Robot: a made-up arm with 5 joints.
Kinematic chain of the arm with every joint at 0, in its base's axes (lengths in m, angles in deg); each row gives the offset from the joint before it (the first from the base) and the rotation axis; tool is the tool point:
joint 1: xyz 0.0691 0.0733 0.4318 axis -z
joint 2: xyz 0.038 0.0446 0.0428 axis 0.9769 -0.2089 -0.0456
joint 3: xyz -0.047 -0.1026 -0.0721 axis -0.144 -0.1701 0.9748
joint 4: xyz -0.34 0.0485 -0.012 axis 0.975 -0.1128 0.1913
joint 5: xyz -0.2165 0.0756 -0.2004 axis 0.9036 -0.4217 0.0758
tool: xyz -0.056 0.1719 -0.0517
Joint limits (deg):
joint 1: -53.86..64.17
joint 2: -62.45..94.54
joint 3: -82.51..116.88
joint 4: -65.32..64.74
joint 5: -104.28..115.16
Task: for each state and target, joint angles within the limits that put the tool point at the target. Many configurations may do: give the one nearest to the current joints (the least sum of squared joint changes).
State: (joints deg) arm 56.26 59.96 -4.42 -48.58 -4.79
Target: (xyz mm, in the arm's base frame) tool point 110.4 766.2 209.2
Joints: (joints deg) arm 52.88 34.56 -16.38 -47.00 16.23
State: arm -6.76 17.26 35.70 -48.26 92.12
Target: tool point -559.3 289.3 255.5
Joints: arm -5.56 3.47 -12.56 -41.89 85.70
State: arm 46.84 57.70 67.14 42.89 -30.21
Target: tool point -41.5 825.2 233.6
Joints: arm 56.05 58.56 23.50 47.99 -15.66
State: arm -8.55 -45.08 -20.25 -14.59 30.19
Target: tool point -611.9 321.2 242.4
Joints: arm 37.71 -34.34 17.88 -7.05 -8.06
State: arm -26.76 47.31 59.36 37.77 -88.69
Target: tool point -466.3 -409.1 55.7
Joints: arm -44.15 17.15 31.16 48.66 -67.71
